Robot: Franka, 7 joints.
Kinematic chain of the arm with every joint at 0, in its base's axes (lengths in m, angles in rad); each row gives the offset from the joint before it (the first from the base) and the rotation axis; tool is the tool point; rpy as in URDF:
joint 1: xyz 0 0 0.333 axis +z
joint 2: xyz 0 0 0 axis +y
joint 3: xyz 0 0 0.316 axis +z
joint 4: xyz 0.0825 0 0 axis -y
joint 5: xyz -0.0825 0 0.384 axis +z
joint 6: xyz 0 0 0 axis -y
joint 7: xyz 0.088 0 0 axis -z
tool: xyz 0 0 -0.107 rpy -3.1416 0 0
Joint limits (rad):
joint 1: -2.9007..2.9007
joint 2: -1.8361..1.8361
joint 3: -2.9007..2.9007
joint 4: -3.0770..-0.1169
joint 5: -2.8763..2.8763
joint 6: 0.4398..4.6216
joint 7: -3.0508..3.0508
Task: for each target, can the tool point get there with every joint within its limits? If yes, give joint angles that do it. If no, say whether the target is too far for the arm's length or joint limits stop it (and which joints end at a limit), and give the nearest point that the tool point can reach.
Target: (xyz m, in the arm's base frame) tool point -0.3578 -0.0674 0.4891
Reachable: yes | joints 1.5304 0.9564 2.2789 -2.3225 2.3201 3.7643 -0.7433
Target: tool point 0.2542 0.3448 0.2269
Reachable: yes | joints 2.2261 0.5124 -1.0076 -2.6447 0.9999 3.3157 -2.2238
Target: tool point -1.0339 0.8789 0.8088
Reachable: no: too far | nearest point -0.6168 0.5243 0.6169 | short by 0.580 m
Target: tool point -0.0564 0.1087 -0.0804
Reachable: yes | joints 0.9231 1.5374 0.5712 -2.5509 -1.8250 1.0854 1.8148
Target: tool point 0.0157 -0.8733 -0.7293
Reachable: no: too far | nearest point 0.0103 -0.5746 -0.2737 | short by 0.545 m
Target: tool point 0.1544 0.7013 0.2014
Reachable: yes | joints 0.5055 1.3487 1.1719 -1.4222 -0.1323 2.1544 2.0358
